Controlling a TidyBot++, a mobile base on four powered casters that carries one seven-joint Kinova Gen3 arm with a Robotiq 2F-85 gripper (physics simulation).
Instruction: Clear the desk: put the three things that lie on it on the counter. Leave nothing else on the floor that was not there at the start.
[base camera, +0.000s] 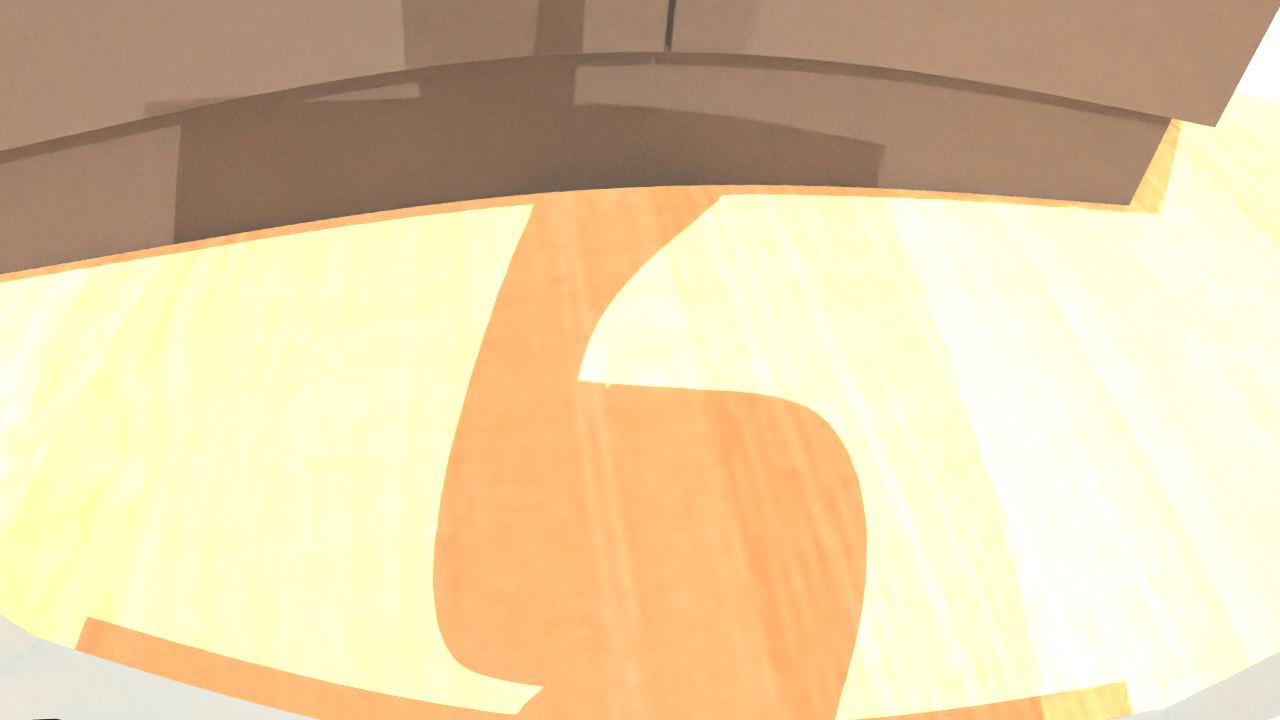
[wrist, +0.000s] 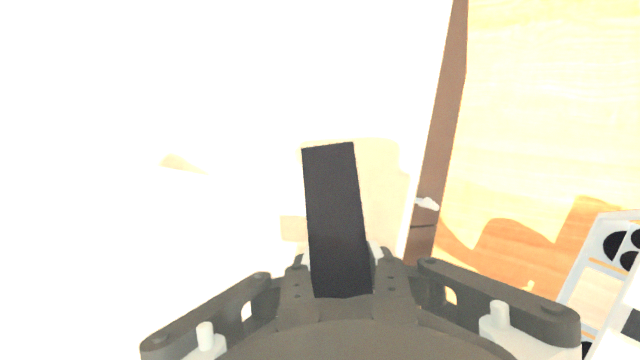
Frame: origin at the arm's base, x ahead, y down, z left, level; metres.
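Seen in the pictures: gripper, between the fingertips: (wrist: 342, 256).
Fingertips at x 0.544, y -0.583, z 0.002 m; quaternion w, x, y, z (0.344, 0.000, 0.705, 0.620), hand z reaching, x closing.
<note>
A point is followed by its place in that frame.
My gripper (wrist: 342, 256) @(x 0.544, y -0.583, z 0.003 m) is shut on a black rectangular block (wrist: 334, 210) @(x 0.543, y -0.627, z -0.031 m), whose long end sticks out away from the fingers in the wrist view. The block is over the white counter (wrist: 150, 80), near the counter's edge. A pale shadow lies on the counter top beside and behind the block. A gap below the block cannot be judged from the glare. The gripper does not show in the base camera view. The desk and the other things that the task names do not show in either view.
The counter's brown cabinet front (base camera: 268, 53) @(x 0.495, y 0.214, z 0.239 m) (wrist: 446, 115) @(x 0.602, y -0.141, z -0.275 m) stands across the top of the base camera view, with a light handle (wrist: 427, 203) in the wrist view. The wood floor (base camera: 268, 402) @(x 0.363, y 0.396, z 0.226 m) (wrist: 550, 100) @(x 0.373, y 0.396, z -0.619 m) lies before it. Part of my base (wrist: 595, 295) @(x 0.075, y 0.307, z -0.010 m) shows at the lower right.
</note>
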